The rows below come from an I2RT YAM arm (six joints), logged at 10 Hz.
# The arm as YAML. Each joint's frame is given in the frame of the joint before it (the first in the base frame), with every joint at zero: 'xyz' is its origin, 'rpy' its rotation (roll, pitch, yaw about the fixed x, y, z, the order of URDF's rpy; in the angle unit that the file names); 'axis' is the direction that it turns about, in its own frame. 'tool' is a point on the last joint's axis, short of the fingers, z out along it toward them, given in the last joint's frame.
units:
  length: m
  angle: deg
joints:
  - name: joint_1
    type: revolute
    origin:
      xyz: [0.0, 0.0, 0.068]
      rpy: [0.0, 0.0, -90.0]
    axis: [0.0, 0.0, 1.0]
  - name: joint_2
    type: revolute
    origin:
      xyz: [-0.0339, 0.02, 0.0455]
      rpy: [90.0, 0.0, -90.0]
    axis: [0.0, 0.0, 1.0]
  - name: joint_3
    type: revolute
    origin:
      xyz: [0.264, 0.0, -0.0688]
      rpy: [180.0, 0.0, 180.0]
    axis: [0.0, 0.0, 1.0]
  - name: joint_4
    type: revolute
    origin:
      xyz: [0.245, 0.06, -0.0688]
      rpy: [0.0, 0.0, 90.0]
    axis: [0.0, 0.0, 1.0]
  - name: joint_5
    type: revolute
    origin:
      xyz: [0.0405, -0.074, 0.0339]
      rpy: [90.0, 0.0, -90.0]
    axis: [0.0, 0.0, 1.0]
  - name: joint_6
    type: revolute
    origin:
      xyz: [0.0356, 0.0, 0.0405]
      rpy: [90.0, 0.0, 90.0]
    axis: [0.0, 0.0, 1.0]
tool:
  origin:
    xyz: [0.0, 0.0, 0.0]
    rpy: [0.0, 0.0, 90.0]
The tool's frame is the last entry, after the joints.
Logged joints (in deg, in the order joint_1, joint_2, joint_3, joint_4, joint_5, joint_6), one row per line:
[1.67, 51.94, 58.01, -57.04, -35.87, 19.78]
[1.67, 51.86, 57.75, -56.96, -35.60, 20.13]
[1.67, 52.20, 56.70, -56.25, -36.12, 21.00]
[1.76, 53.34, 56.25, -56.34, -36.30, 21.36]
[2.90, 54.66, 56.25, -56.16, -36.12, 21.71]
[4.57, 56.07, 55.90, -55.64, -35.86, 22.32]
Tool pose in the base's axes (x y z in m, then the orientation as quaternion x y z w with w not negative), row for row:
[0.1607, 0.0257, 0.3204, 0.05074, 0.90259, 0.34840, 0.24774]
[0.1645, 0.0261, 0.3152, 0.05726, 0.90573, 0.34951, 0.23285]
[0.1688, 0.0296, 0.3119, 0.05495, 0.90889, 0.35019, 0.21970]
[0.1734, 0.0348, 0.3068, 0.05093, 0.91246, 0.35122, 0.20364]
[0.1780, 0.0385, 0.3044, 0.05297, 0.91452, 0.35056, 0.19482]
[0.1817, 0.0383, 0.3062, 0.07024, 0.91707, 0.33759, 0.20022]
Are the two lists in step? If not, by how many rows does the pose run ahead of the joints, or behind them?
The pose runs 2 rows ahead of the joints: the pose in row i belongs to the joints in row i + 2.
